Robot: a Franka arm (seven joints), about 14 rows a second.
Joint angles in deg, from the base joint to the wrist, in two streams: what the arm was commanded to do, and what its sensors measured. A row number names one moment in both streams.
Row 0, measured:
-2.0, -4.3, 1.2, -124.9, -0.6, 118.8, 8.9
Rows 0 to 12, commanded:
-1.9, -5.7, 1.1, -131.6, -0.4, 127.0, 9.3
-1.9, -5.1, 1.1, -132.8, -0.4, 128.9, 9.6
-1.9, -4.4, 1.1, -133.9, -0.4, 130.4, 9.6
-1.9, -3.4, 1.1, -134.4, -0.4, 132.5, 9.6
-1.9, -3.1, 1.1, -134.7, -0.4, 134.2, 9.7
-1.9, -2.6, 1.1, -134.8, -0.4, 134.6, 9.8
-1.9, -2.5, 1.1, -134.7, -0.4, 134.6, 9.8
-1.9, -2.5, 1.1, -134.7, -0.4, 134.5, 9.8
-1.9, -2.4, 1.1, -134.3, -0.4, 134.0, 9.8
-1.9, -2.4, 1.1, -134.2, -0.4, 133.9, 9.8
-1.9, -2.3, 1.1, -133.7, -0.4, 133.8, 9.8
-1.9, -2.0, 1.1, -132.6, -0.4, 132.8, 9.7
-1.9, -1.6, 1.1, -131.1, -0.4, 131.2, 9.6
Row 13, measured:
-2.0, -2.4, 1.1, -133.5, -0.6, 132.9, 9.0
